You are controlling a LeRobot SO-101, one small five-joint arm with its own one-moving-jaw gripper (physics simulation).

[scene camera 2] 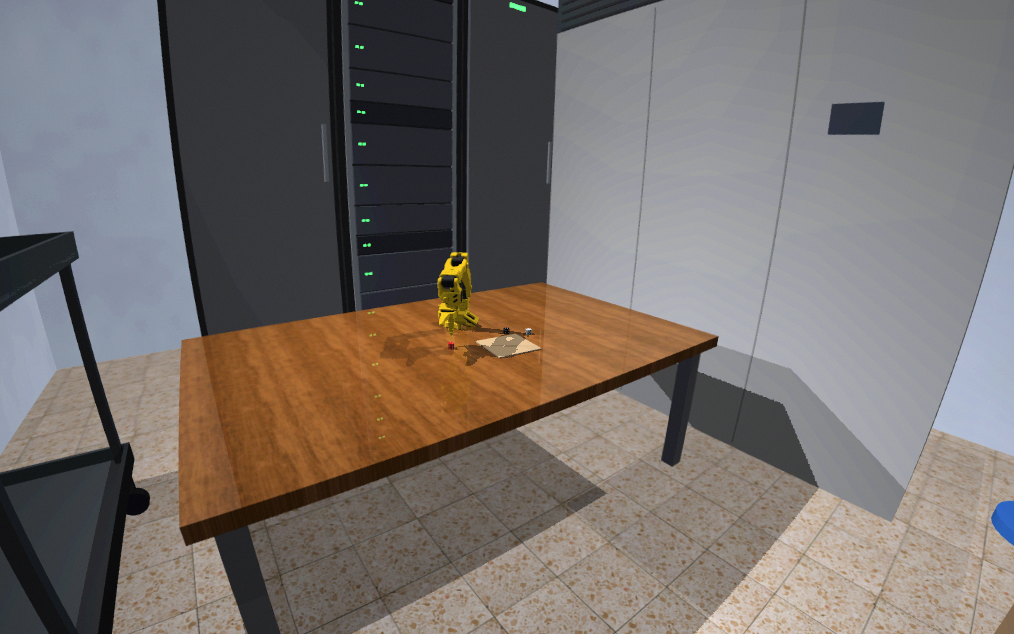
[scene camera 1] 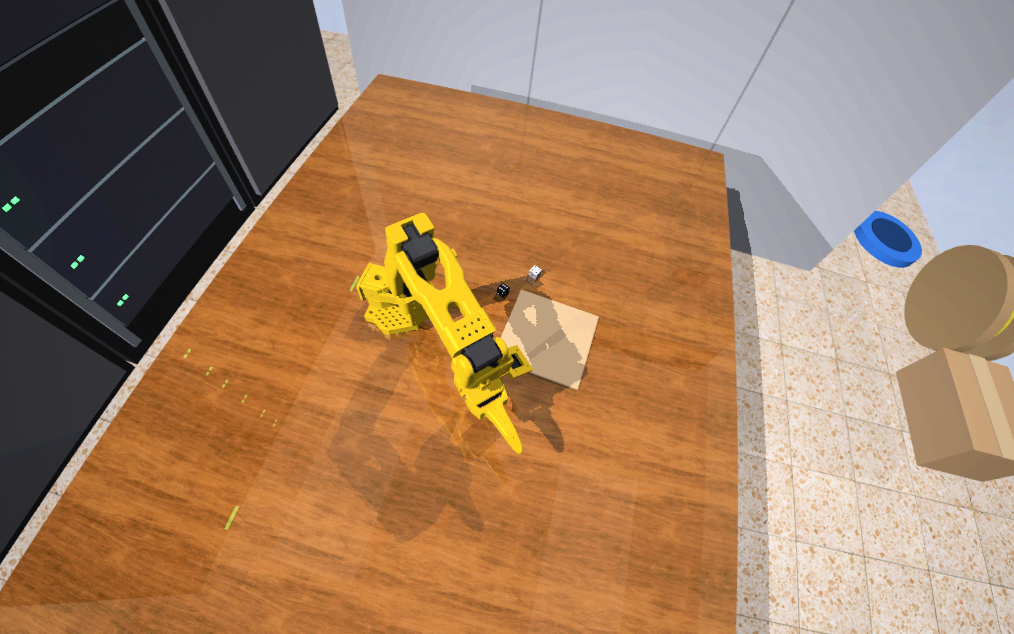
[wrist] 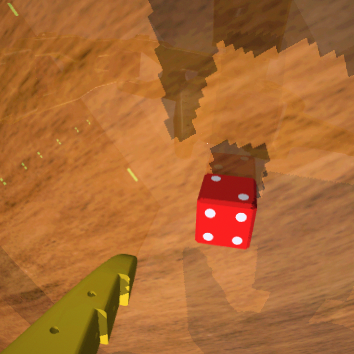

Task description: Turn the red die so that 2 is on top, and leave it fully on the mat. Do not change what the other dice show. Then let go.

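Pixels of known places: hand, tool point: (scene camera 2: 451, 334) (scene camera 1: 468, 391) (wrist: 133, 274); arm's base, link origin: (scene camera 2: 462, 325) (scene camera 1: 410, 309).
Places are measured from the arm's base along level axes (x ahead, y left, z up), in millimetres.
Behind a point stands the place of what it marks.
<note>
The red die (scene camera 2: 450, 345) {x 160, y -138, z 11 mm} (wrist: 226, 212) {x 157, y -128, z 16 mm} rests on the table, off the mat (scene camera 1: 585, 328) {x 286, y 48, z 4 mm} (scene camera 2: 529, 347) {x 281, y 53, z 4 mm}. In the wrist view its bright upper face shows 4, and a darker side face shows 2. The arm hides it in scene camera 1. My gripper (scene camera 1: 504, 427) (scene camera 2: 450, 328) is fully open and empty, above and near the die. One notched jaw (wrist: 92, 305) {x 140, y -116, z 51 mm} shows at the lower left of the wrist view, apart from the die; the moving jaw is out of that picture. The black die (scene camera 1: 503, 290) {x 138, y 72, z 16 mm} (scene camera 2: 506, 330) {x 143, y 73, z 11 mm} and white die (scene camera 1: 535, 272) {x 182, y 126, z 16 mm} (scene camera 2: 528, 331) {x 187, y 126, z 11 mm} sit beside the mat's far edge.
The wooden table (scene camera 1: 635, 216) {x 348, y 345, z 0 mm} (scene camera 2: 299, 396) {x 227, y -568, z 0 mm} carries the arm (scene camera 1: 452, 306) {x 109, y -94, z 203 mm} (scene camera 2: 453, 287) {x 171, y -132, z 182 mm}. The arm's shadow falls across part of the mat. Dark server racks and grey cabinets stand behind the table. A blue ring-shaped object (scene camera 1: 887, 239) and cardboard boxes are on the floor at the right.
</note>
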